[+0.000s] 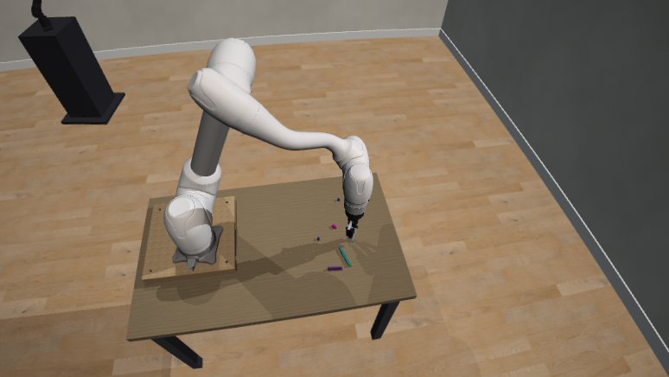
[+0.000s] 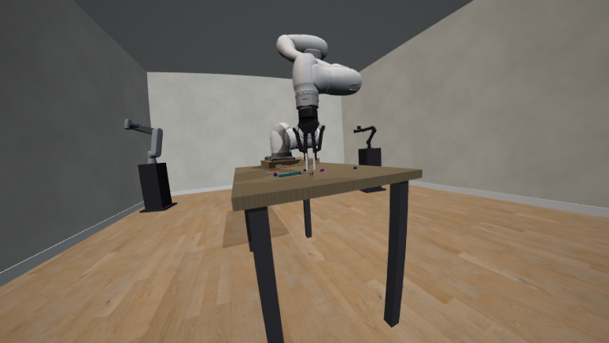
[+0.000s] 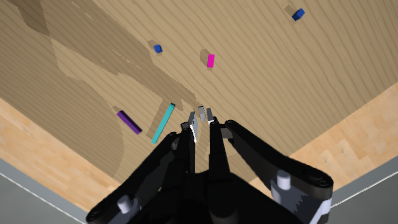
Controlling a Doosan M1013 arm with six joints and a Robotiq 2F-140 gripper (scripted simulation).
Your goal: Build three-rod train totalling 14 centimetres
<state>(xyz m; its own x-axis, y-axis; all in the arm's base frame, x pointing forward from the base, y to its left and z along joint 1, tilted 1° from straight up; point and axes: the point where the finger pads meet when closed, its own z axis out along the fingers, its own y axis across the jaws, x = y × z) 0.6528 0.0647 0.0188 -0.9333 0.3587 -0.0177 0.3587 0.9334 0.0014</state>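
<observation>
Now: the grey rod 50 mm below my hand. Round my hand: purple rod 140 mm to the right, 70 mm behind, 50 mm below; then turquoise rod 80 mm to the right, 50 mm below, 30 mm behind; then magenta rod 70 mm to the left, 70 mm behind, 50 mm below.
</observation>
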